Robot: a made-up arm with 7 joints. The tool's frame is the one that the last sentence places. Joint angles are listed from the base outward.
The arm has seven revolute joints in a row. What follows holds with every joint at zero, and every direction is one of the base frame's. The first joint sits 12 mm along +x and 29 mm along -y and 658 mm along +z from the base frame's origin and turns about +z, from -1.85 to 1.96 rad. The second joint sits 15 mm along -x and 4 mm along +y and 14 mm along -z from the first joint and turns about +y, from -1.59 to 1.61 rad. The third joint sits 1 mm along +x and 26 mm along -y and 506 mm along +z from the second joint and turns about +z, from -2.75 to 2.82 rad. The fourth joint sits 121 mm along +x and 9 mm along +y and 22 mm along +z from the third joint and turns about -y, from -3 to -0.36 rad. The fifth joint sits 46 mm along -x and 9 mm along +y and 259 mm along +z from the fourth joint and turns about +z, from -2.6 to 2 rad. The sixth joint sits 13 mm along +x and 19 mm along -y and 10 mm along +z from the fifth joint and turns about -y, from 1.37 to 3.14 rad. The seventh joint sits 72 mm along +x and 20 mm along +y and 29 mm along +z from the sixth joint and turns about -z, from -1.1 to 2.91 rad. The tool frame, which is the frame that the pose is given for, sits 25 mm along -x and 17 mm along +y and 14 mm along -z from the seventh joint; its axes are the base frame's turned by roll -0.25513, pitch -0.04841 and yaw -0.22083 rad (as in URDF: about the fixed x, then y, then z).
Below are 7 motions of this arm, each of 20 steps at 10 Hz.
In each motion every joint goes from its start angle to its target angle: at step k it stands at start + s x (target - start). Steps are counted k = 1, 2, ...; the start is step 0. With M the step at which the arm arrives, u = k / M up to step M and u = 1 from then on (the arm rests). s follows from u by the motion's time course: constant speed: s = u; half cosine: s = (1 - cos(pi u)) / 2; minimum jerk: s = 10 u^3 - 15 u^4 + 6 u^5.
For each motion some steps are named. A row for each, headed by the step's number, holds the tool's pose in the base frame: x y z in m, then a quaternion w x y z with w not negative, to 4 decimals.
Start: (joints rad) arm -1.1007 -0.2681 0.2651 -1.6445 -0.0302 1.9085 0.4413
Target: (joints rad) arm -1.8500 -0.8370 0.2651 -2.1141 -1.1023 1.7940 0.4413
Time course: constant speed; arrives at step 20
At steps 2, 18, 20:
2: 0.2200 -0.1636 1.2991 0.6533 -0.2426 -0.1689 -0.6970
18: 0.1442 -0.0366 1.2064 0.2798 -0.6509 0.1323 -0.6932
20: 0.1459 -0.0221 1.1892 0.2274 -0.6800 0.1855 -0.6719

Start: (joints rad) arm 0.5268 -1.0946 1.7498 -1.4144 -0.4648 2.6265 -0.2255
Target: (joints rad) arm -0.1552 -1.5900 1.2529 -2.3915 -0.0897 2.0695 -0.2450
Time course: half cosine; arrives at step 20
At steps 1, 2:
1: -0.7111 -0.0420 0.8380 0.0913 -0.0968 0.7562 -0.6406
2: -0.7095 -0.0282 0.8332 0.0801 -0.0783 0.7585 -0.6420

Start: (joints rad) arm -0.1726 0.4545 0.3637 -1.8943 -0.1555 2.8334 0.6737
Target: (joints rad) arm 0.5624 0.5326 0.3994 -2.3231 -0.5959 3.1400 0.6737
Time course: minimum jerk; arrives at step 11
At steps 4, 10, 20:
4: 0.5344 0.1602 0.9229 0.9647 0.0284 -0.1795 -0.1906
10: 0.2984 0.3633 0.8418 0.9553 0.0556 -0.1328 0.2583
20: 0.2960 0.3642 0.8412 0.9543 0.0561 -0.1320 0.2622

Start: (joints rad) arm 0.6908 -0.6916 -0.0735 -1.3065 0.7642 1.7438 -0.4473
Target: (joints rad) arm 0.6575 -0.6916 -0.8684 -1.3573 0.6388 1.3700 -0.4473
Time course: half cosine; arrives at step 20
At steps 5, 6, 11, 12, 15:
5: -0.0332 -0.1714 1.4090 0.7252 0.3719 -0.4750 0.3318
6: -0.0224 -0.1862 1.4065 0.7371 0.3684 -0.4711 0.3147
11: 0.0302 -0.2861 1.3782 0.8027 0.3540 -0.4341 0.2047
12: 0.0375 -0.3077 1.3697 0.8141 0.3528 -0.4241 0.1815
15: 0.0503 -0.3644 1.3434 0.8400 0.3527 -0.3945 0.1205

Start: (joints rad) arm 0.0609 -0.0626 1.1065 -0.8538 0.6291 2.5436 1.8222
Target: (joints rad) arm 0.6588 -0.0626 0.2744 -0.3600 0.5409 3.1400 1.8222
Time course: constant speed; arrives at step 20
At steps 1, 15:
1: 0.0643 0.1841 1.4744 0.6383 0.6473 0.3310 -0.2529
15: 0.0452 0.0264 1.4749 0.3496 0.8930 0.2372 -0.1549

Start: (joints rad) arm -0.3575 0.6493 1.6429 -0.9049 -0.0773 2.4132 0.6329
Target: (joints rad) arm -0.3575 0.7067 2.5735 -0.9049 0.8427 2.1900 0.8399
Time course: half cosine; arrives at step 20
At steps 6, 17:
6: 0.4529 0.0823 1.3384 0.7519 0.6582 -0.0053 -0.0379
17: 0.3486 0.0031 1.4190 0.4865 0.6610 0.4911 0.2920

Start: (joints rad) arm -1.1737 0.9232 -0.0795 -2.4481 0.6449 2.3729 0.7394
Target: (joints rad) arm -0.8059 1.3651 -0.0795 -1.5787 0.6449 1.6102 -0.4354
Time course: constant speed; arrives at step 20
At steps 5, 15, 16, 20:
5: 0.2401 -0.5315 0.4938 0.3049 0.1487 0.5384 -0.7714
15: 0.3695 -0.5328 0.3897 0.6094 0.2965 0.4848 -0.5529
16: 0.3817 -0.5302 0.3793 0.6333 0.3116 0.4760 -0.5246
20: 0.4288 -0.5151 0.3380 0.7140 0.3718 0.4358 -0.4025

